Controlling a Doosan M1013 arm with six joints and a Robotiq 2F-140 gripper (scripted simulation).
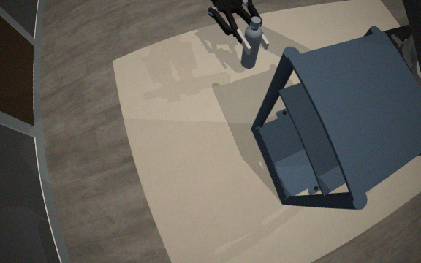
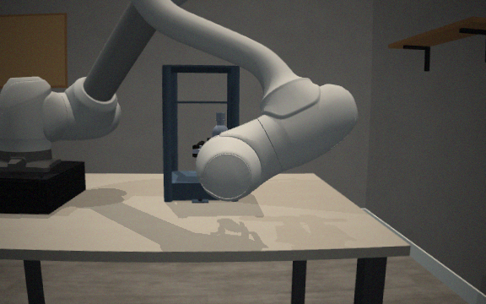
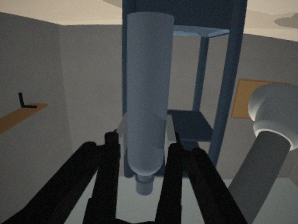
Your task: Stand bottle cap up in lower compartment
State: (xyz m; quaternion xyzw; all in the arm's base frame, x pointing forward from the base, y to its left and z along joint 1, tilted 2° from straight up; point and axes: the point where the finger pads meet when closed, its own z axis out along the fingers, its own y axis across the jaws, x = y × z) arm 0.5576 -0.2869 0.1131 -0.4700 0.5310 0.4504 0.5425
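Right now my hand is 10 mm past the shelving unit, 290 mm to the right of it and 10 mm below it.
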